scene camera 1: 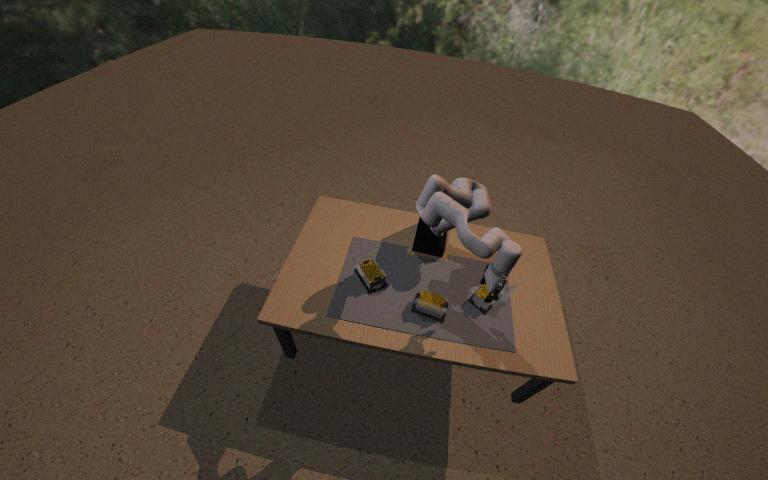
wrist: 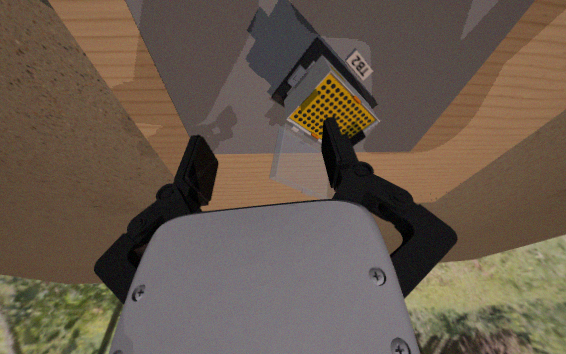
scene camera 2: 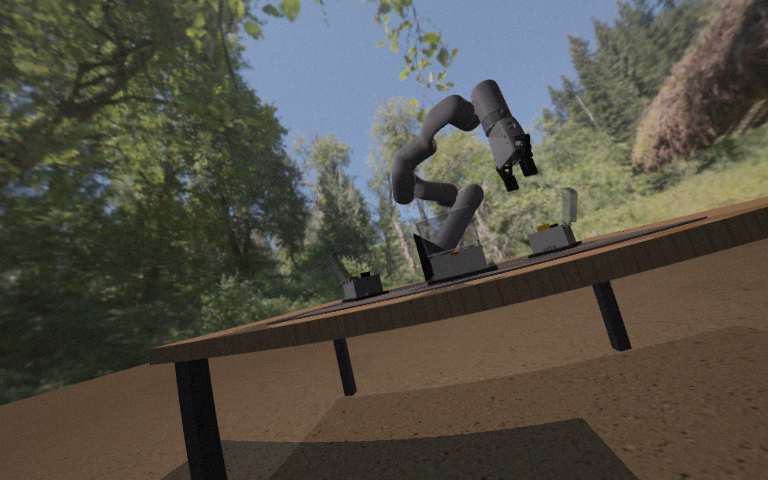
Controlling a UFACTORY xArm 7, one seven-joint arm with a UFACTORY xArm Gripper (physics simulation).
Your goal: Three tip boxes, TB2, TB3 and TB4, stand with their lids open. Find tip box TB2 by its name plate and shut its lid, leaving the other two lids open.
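Frame: origin at the arm's base, x back, y left, z down, level; centimetres.
Seen in the pictures: gripper, fingertip midpoint: [scene camera 1: 485, 292] [wrist: 265, 141] [scene camera 2: 521, 183].
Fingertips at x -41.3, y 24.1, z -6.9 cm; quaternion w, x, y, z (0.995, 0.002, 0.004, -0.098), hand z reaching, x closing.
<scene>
A point is followed by its place in that frame.
Tip box TB2 [scene camera 1: 481, 297] @(z 5.2, x -35.4, y 26.5 cm) [scene camera 2: 551, 240] [wrist: 332, 107] @(z 5.7, x -31.7, y 28.6 cm), with a yellow perforated rack, stands at the right of the mat. Its name plate [wrist: 359, 64] @(z 11.2, x -27.4, y 24.7 cm) reads TB2 in the wrist view. Its clear lid [scene camera 2: 569, 205] @(z 1.5, x -39.7, y 33.2 cm) [wrist: 295, 160] @(z 1.5, x -36.6, y 35.3 cm) is open, upright in the scene camera 2 view. My gripper [scene camera 1: 494, 287] @(z -6.9, x -41.3, y 24.1 cm) [scene camera 2: 521, 177] @(z -6.9, x -41.3, y 24.1 cm) [wrist: 265, 141] @(z -6.9, x -41.3, y 24.1 cm) is open and empty, above TB2 and apart from it. In the wrist view one finger overlaps the rack's edge. A middle tip box [scene camera 1: 431, 306] @(z -2.8, x -51.2, y 2.6 cm) [scene camera 2: 458, 262] @(z 7.9, x -47.0, y 3.6 cm) and a left tip box [scene camera 1: 370, 275] [scene camera 2: 363, 286] @(z 7.9, x -39.2, y -23.5 cm) have open lids; their plates are unreadable.
The boxes stand on a grey mat [scene camera 1: 346, 310] @(z 11.4, x -54.2, y -32.8 cm) [wrist: 425, 55] @(z 11.4, x -17.6, y 22.8 cm) on a wooden table [scene camera 1: 297, 277] @(z 11.7, x -43.2, y -60.8 cm) [wrist: 95, 55] @(z 11.7, x -64.6, y 25.4 cm). The arm's black base [scene camera 1: 428, 242] @(z 2.7, x -10.2, y -2.1 cm) is at the back of the table. The middle box's clear lid [scene camera 2: 438, 227] @(z -0.4, x -50.6, y 1.5 cm) stands up towards the arm's side.
</scene>
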